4 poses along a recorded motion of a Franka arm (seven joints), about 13 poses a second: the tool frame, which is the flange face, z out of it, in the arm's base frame.
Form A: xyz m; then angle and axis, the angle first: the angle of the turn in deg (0 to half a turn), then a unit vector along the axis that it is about.
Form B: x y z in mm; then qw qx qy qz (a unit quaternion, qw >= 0). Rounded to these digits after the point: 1 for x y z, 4 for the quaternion.
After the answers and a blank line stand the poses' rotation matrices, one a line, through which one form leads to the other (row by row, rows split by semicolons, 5 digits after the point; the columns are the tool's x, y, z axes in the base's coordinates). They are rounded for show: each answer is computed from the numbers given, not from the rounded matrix.
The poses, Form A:
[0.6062 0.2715 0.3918 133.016 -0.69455 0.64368 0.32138]
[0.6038 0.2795 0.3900 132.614 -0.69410 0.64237 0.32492]
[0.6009 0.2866 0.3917 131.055 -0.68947 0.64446 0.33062]
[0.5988 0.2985 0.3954 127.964 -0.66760 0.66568 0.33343]
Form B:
[606.2 271.5 391.8 0.3986 -0.6370 0.5903 0.2947]
[603.8 279.5 390.0 0.4018 -0.6356 0.5882 0.2975]
[600.9 286.6 391.7 0.4143 -0.6275 0.5866 0.3009]
[598.8 298.5 395.4 0.4387 -0.5999 0.5982 0.2996]

0.12928 -0.98703 0.09514; -0.51707 0.01477 0.85581; -0.84612 -0.15984 -0.50846
0.13092 -0.98688 0.09452; -0.50864 0.01497 0.86085; -0.85097 -0.16078 -0.50000
0.13079 -0.98548 0.10831; -0.48685 0.03132 0.87292; -0.86364 -0.16690 -0.47568
0.10470 -0.98067 0.16529; -0.45492 0.10057 0.88484; -0.88436 -0.16784 -0.43560

